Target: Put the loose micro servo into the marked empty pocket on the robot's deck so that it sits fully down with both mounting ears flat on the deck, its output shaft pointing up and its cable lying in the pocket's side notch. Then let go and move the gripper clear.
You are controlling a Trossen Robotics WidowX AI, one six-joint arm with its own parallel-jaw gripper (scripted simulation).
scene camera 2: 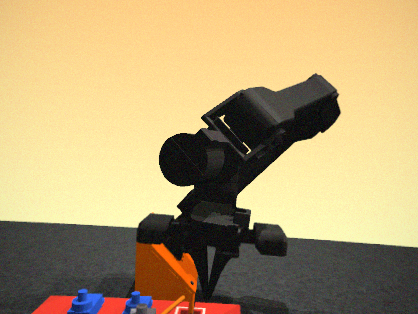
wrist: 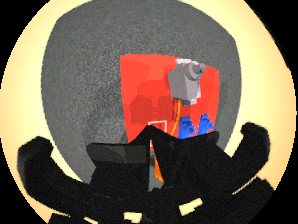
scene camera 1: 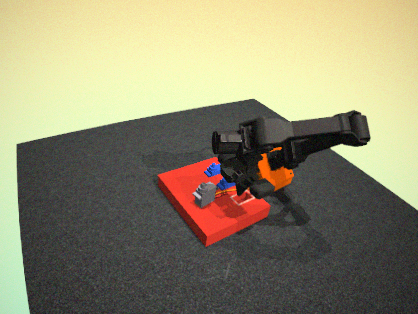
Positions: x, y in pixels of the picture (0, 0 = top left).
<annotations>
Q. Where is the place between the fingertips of the gripper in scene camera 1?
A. At 239, 195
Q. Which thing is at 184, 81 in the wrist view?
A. A grey micro servo.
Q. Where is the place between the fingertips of the gripper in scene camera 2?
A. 207, 298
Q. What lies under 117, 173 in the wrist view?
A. The gripper.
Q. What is the gripper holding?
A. Nothing.
</annotations>
